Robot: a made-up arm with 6 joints.
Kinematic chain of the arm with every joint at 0, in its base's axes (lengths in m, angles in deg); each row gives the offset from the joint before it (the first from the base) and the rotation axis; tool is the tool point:
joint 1: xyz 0 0 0.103 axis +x
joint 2: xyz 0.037 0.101 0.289 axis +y
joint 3: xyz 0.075 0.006 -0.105 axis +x
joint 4: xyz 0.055 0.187 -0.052 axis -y
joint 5: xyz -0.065 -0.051 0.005 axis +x
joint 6: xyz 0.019 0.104 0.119 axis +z
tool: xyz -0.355 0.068 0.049
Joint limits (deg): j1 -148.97..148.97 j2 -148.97..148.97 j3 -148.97..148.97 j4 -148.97..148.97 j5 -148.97..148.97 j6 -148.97..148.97
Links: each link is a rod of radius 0.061 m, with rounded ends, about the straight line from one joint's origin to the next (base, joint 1, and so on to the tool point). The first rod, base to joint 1, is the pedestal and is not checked.
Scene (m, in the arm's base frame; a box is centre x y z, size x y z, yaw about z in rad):
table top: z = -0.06
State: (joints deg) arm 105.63 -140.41 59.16 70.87 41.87 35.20
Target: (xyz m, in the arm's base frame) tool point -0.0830 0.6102 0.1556
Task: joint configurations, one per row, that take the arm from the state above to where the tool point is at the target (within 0.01 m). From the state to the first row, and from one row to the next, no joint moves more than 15 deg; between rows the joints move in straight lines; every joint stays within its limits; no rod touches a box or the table.
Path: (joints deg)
1: 91.46 -140.17 62.40 74.36 37.64 29.59
2: 77.28 -139.92 65.64 77.85 33.41 23.97
3: 63.11 -139.68 68.88 81.33 29.19 18.36
4: 48.94 -139.43 72.13 84.82 24.96 12.75
5: 34.76 -139.19 75.37 88.31 20.73 7.13
6: 20.59 -138.94 78.61 91.80 16.50 1.52
7: 6.41 -138.70 81.85 95.28 12.27 -4.09
8: -7.76 -138.46 85.09 98.77 8.05 -9.71

